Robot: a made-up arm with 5 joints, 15 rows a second.
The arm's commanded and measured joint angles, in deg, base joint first. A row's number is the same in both.
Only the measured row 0 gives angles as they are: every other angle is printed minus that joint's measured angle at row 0.
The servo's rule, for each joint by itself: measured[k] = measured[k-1] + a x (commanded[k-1-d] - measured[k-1]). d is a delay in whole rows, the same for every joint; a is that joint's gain. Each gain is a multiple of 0.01, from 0.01 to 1. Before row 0 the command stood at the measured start. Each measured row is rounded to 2 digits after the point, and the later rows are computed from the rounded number. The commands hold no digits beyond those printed.
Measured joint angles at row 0:
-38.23, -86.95, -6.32, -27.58, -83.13
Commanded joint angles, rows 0 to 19:
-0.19, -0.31, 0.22, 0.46, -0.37
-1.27, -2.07, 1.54, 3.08, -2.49
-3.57, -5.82, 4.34, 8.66, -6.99
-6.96, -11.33, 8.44, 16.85, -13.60
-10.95, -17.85, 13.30, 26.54, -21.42
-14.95, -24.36, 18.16, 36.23, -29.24
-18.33, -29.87, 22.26, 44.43, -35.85
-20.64, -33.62, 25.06, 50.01, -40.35
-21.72, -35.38, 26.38, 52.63, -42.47
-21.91, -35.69, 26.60, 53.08, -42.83
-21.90, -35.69, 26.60, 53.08, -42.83
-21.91, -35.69, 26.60, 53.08, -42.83
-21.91, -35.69, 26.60, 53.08, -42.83
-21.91, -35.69, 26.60, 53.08, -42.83
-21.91, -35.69, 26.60, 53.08, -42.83
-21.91, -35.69, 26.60, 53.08, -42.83
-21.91, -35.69, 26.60, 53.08, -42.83
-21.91, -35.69, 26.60, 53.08, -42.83
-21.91, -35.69, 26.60, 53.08, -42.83
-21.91, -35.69, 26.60, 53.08, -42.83
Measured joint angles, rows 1 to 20:
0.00, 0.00, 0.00, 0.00, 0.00
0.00, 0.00, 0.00, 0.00, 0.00
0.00, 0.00, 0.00, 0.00, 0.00
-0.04, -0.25, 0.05, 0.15, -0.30
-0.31, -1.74, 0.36, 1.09, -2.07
-1.03, -5.09, 1.20, 3.51, -6.06
-2.33, -10.21, 2.72, 7.78, -12.17
-4.23, -16.47, 4.94, 13.78, -19.66
-6.59, -22.94, 7.72, 20.96, -27.42
-9.17, -28.62, 10.77, 28.47, -34.25
-11.69, -32.72, 13.77, 35.36, -39.19
-13.90, -34.90, 16.42, 40.89, -41.85
-15.66, -35.55, 18.56, 44.79, -42.64
-17.03, -35.66, 20.25, 47.44, -42.79
-18.10, -35.68, 21.58, 49.24, -42.82
-18.94, -35.69, 22.63, 50.47, -42.83
-19.59, -35.69, 23.46, 51.31, -42.83
-20.10, -35.69, 24.12, 51.88, -42.83
-20.50, -35.69, 24.64, 52.26, -42.83
-20.81, -35.69, 25.05, 52.52, -42.83
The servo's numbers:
d 3
a 0.22 0.82 0.21 0.32 0.81

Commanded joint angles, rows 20 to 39:
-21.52, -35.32, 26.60, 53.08, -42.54
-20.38, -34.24, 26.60, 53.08, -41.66
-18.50, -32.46, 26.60, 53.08, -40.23
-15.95, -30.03, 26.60, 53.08, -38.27
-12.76, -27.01, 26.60, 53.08, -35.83
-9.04, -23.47, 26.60, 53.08, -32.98
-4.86, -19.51, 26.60, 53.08, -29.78
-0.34, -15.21, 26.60, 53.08, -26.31
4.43, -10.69, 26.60, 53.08, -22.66
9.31, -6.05, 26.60, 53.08, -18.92
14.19, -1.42, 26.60, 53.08, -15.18
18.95, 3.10, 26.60, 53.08, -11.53
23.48, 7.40, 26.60, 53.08, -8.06
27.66, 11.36, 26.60, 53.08, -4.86
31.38, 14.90, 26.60, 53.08, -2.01
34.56, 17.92, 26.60, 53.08, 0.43
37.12, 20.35, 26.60, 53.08, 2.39
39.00, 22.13, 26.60, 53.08, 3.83
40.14, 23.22, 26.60, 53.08, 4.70
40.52, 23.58, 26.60, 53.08, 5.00
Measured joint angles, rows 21 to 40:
-21.05, -35.69, 25.38, 52.70, -42.83
-21.24, -35.69, 25.64, 52.82, -42.83
-21.39, -35.69, 25.84, 52.90, -42.83
-21.42, -35.39, 26.00, 52.96, -42.60
-21.19, -34.45, 26.13, 53.00, -41.84
-20.60, -32.82, 26.23, 53.03, -40.54
-19.58, -30.53, 26.31, 53.05, -38.70
-18.08, -27.64, 26.37, 53.06, -36.38
-16.09, -24.22, 26.42, 53.07, -33.63
-13.62, -20.36, 26.46, 53.07, -30.51
-10.70, -16.14, 26.49, 53.07, -27.11
-7.37, -11.67, 26.51, 53.07, -23.51
-3.70, -7.06, 26.53, 53.07, -19.79
0.24, -2.44, 26.54, 53.07, -16.06
4.36, 2.10, 26.55, 53.07, -12.39
8.57, 6.45, 26.56, 53.07, -8.88
12.77, 10.48, 26.57, 53.07, -5.62
16.86, 14.10, 26.58, 53.07, -2.70
20.75, 17.23, 26.58, 53.07, -0.16
24.35, 19.79, 26.58, 53.07, 1.91

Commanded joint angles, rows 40 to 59:
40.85, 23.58, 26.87, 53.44, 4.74
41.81, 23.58, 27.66, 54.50, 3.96
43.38, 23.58, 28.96, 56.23, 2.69
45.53, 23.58, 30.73, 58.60, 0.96
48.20, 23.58, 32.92, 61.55, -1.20
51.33, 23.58, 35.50, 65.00, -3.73
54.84, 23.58, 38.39, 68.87, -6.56
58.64, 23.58, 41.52, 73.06, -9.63
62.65, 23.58, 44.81, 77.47, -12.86
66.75, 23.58, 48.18, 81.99, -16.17
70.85, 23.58, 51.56, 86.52, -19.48
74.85, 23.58, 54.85, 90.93, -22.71
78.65, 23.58, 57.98, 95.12, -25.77
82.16, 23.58, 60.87, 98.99, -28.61
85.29, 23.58, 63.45, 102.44, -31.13
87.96, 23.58, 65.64, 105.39, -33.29
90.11, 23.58, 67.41, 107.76, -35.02
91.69, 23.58, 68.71, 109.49, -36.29
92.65, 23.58, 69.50, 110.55, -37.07
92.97, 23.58, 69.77, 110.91, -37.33
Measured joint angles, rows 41 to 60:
27.57, 21.71, 26.58, 53.07, 3.47
30.34, 22.95, 26.58, 53.07, 4.47
32.58, 23.47, 26.58, 53.07, 4.90
34.40, 23.56, 26.64, 53.19, 4.77
36.03, 23.58, 26.85, 53.61, 4.11
37.65, 23.58, 27.29, 54.45, 2.96
39.38, 23.58, 28.01, 55.78, 1.34
41.32, 23.58, 29.04, 57.63, -0.72
43.52, 23.58, 30.40, 59.99, -3.16
46.01, 23.58, 32.08, 62.83, -5.91
48.79, 23.58, 34.06, 66.10, -8.92
51.84, 23.58, 36.32, 69.74, -12.11
55.12, 23.58, 38.81, 73.66, -15.40
58.58, 23.58, 41.49, 77.78, -18.70
62.16, 23.58, 44.30, 81.99, -21.95
65.79, 23.58, 47.17, 86.19, -25.04
69.39, 23.58, 50.05, 90.29, -27.93
72.89, 23.58, 52.86, 94.18, -30.52
76.21, 23.58, 55.54, 97.77, -32.76
79.27, 23.58, 58.03, 100.97, -34.59

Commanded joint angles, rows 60 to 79:
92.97, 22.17, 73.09, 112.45, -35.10
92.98, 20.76, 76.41, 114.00, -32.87
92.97, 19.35, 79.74, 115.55, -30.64
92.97, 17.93, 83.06, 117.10, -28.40
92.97, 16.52, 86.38, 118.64, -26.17
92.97, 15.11, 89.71, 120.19, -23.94
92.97, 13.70, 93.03, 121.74, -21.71
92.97, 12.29, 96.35, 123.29, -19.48
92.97, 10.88, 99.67, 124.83, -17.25
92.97, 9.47, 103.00, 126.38, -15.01
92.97, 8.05, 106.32, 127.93, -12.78
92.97, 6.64, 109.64, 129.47, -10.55
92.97, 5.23, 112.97, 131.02, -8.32
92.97, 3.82, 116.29, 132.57, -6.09
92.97, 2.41, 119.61, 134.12, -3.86
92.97, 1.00, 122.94, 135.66, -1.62
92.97, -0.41, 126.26, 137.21, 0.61
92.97, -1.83, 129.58, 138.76, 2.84
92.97, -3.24, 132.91, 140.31, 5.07
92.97, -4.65, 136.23, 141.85, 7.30
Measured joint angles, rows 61 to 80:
82.00, 23.58, 60.27, 103.70, -35.97
84.34, 23.58, 62.21, 105.89, -36.86
86.24, 23.58, 63.80, 107.50, -37.24
87.72, 22.42, 65.75, 109.08, -35.51
88.88, 21.06, 67.99, 110.65, -33.37
89.78, 19.66, 70.46, 112.22, -31.16
90.48, 18.24, 73.11, 113.78, -28.92
91.03, 16.83, 75.90, 115.34, -26.69
91.46, 15.42, 78.80, 116.89, -24.46
91.79, 14.01, 81.79, 118.44, -22.23
92.05, 12.60, 84.85, 119.99, -20.00
92.25, 11.19, 87.96, 121.54, -17.77
92.41, 9.78, 91.12, 123.09, -15.53
92.53, 8.36, 94.31, 124.64, -13.30
92.63, 6.95, 97.53, 126.19, -11.07
92.70, 5.54, 100.77, 127.74, -8.84
92.76, 4.13, 104.03, 129.29, -6.61
92.81, 2.72, 107.30, 130.84, -4.38
92.85, 1.31, 110.58, 132.38, -2.14
92.88, -0.10, 113.87, 133.93, 0.09

